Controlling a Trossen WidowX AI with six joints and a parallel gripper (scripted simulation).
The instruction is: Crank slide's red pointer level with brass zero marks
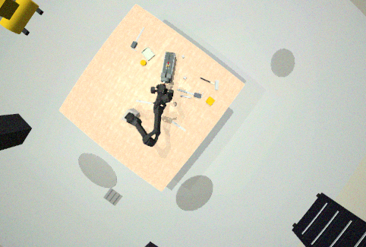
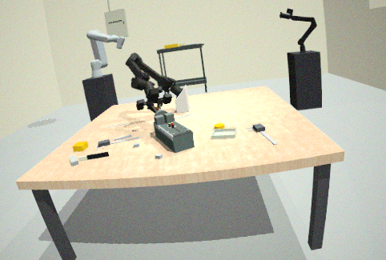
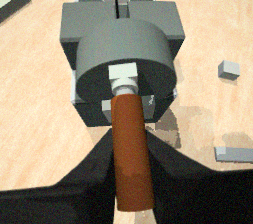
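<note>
Now: the crank 20 mm above my gripper tip. Round my gripper tip: red pointer 170 mm ahead, 100 mm to the left, 10 mm below; brown crank handle 30 mm above, 10 mm to the right, 10 mm behind; yellow disc 290 mm to the left, 80 mm below, 30 mm ahead.
</note>
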